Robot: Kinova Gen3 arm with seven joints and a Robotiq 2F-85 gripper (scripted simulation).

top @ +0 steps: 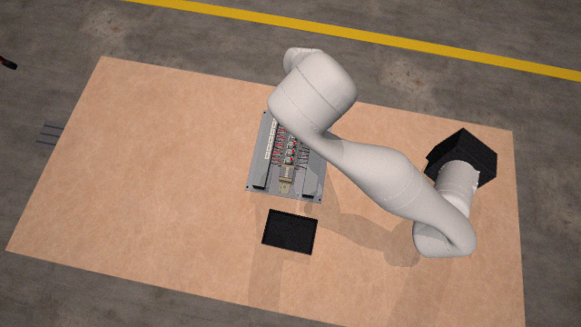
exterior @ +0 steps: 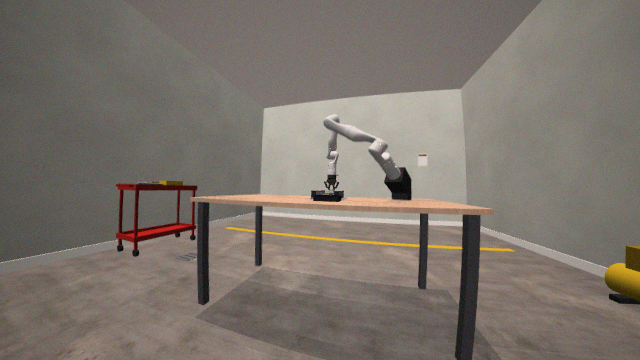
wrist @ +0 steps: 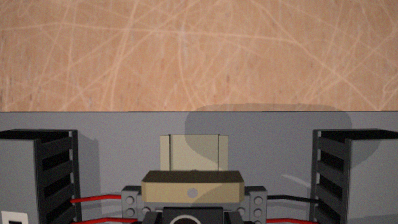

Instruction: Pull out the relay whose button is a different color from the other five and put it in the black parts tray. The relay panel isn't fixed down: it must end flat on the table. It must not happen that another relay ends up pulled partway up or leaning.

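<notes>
My gripper is now 1 cm above the dark relay. The rest, counted from my hand: grey relay panel: 10 cm to the left, 4 cm behind, 2 cm below; black parts tray: 34 cm to the left, 17 cm behind, 4 cm below.
</notes>
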